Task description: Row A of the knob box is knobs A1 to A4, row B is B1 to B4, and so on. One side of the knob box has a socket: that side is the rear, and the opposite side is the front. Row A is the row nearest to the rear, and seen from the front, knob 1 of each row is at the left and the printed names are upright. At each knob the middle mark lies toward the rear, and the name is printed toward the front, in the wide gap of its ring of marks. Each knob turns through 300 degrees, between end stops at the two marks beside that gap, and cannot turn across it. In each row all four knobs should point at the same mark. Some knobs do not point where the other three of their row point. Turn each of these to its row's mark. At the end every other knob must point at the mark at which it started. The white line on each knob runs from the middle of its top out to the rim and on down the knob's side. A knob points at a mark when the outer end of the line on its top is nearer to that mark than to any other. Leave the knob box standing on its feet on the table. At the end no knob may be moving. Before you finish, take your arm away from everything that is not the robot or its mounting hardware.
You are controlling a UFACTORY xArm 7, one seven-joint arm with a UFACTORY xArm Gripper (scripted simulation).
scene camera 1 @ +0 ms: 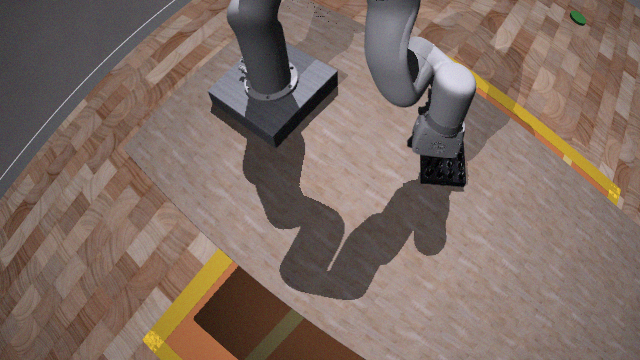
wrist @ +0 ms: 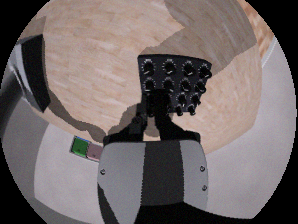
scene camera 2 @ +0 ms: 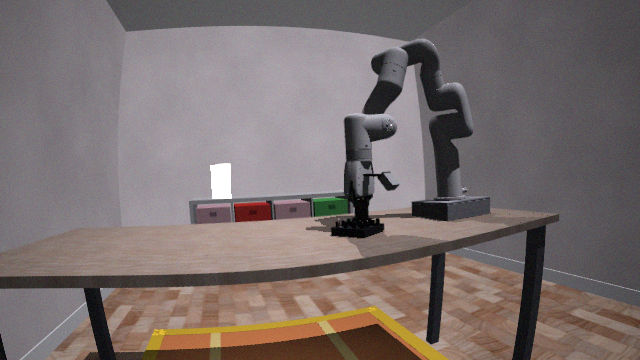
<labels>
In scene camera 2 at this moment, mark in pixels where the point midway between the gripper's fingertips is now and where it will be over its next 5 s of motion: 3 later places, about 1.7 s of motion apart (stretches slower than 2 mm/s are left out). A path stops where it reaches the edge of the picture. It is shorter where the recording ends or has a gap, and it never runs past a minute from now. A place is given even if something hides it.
The gripper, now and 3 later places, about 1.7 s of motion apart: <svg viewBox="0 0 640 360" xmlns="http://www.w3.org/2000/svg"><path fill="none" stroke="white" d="M361 220L362 206L364 203L364 218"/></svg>
</labels>
